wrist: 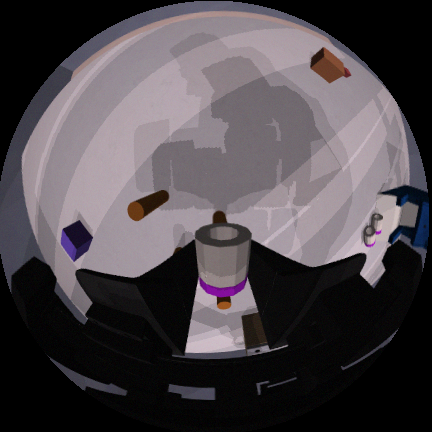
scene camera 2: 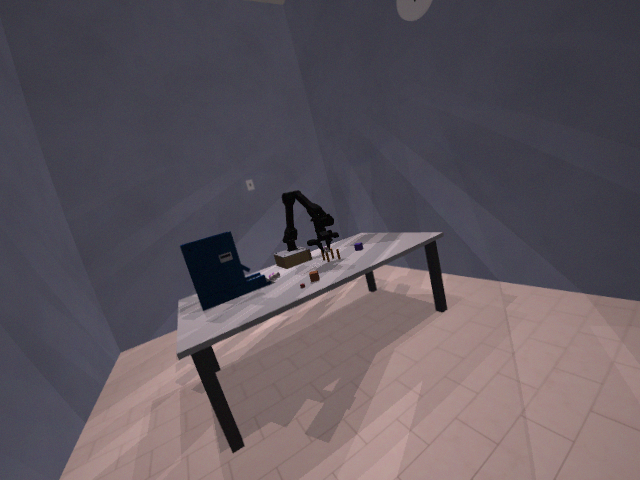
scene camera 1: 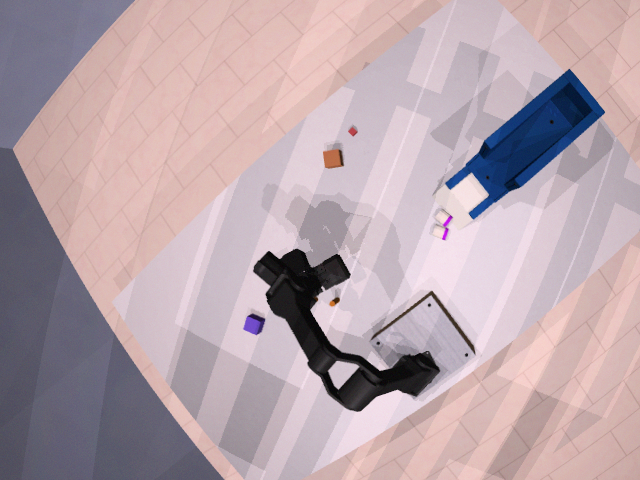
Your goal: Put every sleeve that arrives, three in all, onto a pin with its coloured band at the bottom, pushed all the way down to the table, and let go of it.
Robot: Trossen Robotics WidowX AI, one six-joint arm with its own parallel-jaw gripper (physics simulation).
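Note:
My gripper (scene camera 2: 326, 248) (wrist: 220, 243) is shut on a pale grey sleeve (wrist: 223, 257) low over the pins. The sleeve's plain open end faces the wrist camera; its purple band is at the far end. Brown pins stand in a group: one pin (wrist: 147, 205) left of the sleeve, one pin (wrist: 219, 217) behind its rim, one pin (wrist: 178, 250) mostly hidden by the left finger, and a pin (wrist: 223, 304) whose end shows just past the band. I cannot tell whether any pin is inside the sleeve. Two more sleeves (scene camera 1: 443, 217) (scene camera 1: 440, 231) lie by the chute.
A blue chute (scene camera 1: 542, 167) (scene camera 2: 214, 271) with a white end plate stands at one side. A box-like base (scene camera 1: 449, 333) (scene camera 2: 290, 259) is under the arm. A purple block (scene camera 1: 253, 323) (wrist: 76, 240), an orange block (scene camera 1: 333, 158) (wrist: 327, 66) and a small red block (scene camera 1: 352, 131) are on the table.

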